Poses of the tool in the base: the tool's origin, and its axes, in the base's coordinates. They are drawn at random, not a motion.
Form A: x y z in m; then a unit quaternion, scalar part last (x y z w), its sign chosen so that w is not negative.
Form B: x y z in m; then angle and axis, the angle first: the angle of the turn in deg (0 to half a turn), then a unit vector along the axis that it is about. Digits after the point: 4 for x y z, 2 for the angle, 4 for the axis.
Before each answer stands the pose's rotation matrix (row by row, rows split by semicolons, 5 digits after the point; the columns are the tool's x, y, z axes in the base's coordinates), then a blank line. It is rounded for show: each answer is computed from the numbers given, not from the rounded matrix.
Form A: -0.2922 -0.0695 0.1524 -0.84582 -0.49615 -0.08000 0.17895
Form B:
0.49487 0.86794 -0.04224; 0.81068 -0.44362 0.38210; 0.31290 -0.22334 -0.92315

-0.2922 -0.0695 0.1524 159.38 -0.8597 -0.5043 -0.0813
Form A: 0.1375 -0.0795 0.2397 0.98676 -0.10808 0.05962 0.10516
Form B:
0.96953 -0.22584 0.09493; -0.20076 -0.95452 -0.22043; 0.14039 0.19465 -0.97077

0.1375 -0.0795 0.2397 167.93 0.9923 -0.1087 0.0600
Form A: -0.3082 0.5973 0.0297 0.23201 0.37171 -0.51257 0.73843
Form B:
0.19821 0.92947 0.31112; -0.58451 0.36689 -0.72370; -0.78680 -0.03841 0.61601

-0.3082 0.5973 0.0297 84.80 0.3441 0.5512 -0.7601
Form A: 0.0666 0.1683 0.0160 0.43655 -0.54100 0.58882 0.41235
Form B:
-0.27878 -0.95795 0.06794; 0.01325 -0.07457 -0.99713; 0.96026 -0.27708 0.03348

0.0666 0.1683 0.0160 131.29 0.4792 -0.5938 0.6463
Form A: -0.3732 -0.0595 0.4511 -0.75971 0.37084 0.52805 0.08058
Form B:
0.16729 -0.64855 -0.74256; -0.47836 -0.71197 0.51407; -0.86208 0.26921 -0.42935

-0.3732 -0.0595 0.4511 170.76 -0.7622 0.3720 0.5298
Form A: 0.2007 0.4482 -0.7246 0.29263 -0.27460 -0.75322 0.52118
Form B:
-0.28548 0.62441 -0.72706; -0.94583 -0.30594 0.10864; -0.15460 0.71869 0.67793

0.2007 0.4482 -0.7246 117.18 0.3429 -0.3218 -0.8826
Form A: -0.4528 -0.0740 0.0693 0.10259 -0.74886 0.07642 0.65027
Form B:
-0.13325 -0.25304 -0.95824; -0.05426 0.96727 -0.24788; 0.98960 0.01897 -0.14262

-0.4528 -0.0740 0.0693 98.88 0.1350 -0.9857 0.1006
